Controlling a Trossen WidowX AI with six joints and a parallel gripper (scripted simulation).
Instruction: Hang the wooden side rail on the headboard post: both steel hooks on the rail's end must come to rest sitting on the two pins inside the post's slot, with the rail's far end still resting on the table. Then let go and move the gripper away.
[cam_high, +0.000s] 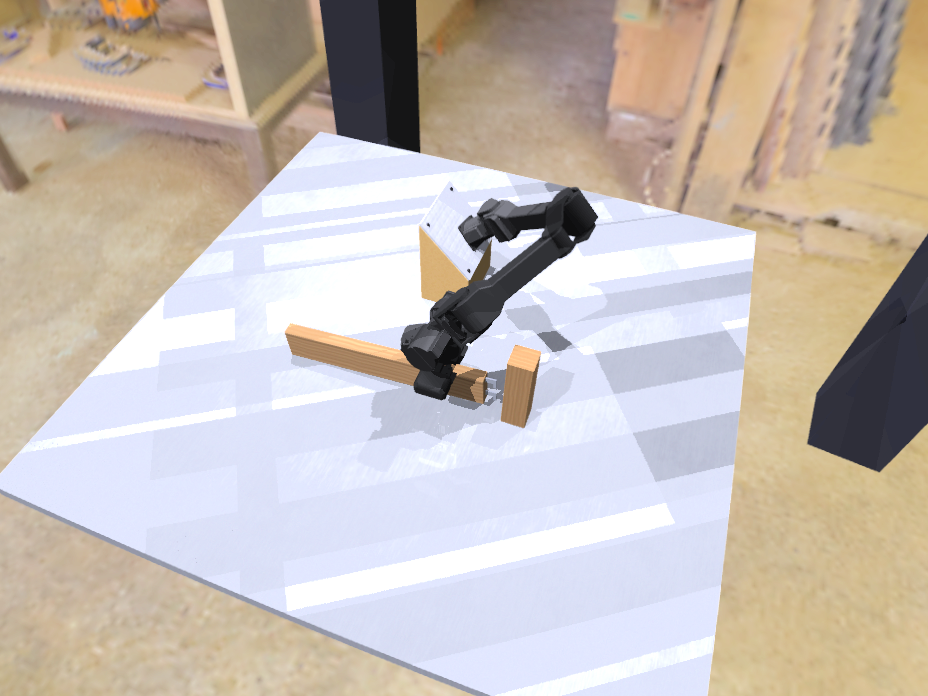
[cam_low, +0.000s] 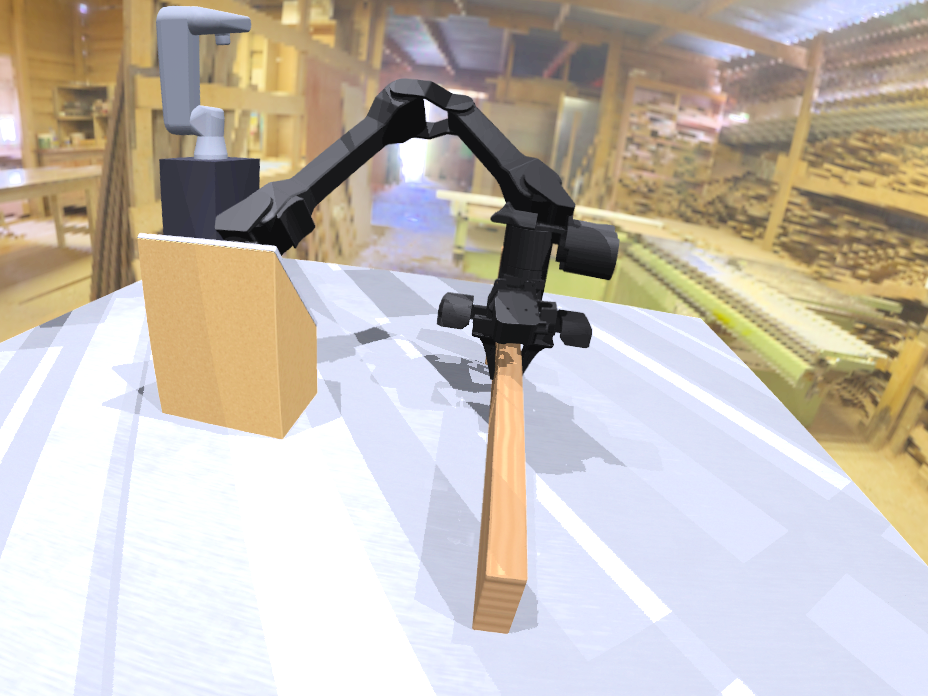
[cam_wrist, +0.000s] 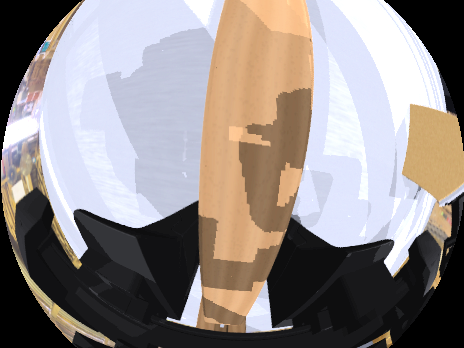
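The headboard post is 2 cm behind my gripper tip, 15 cm to the left of it and 4 cm above it.
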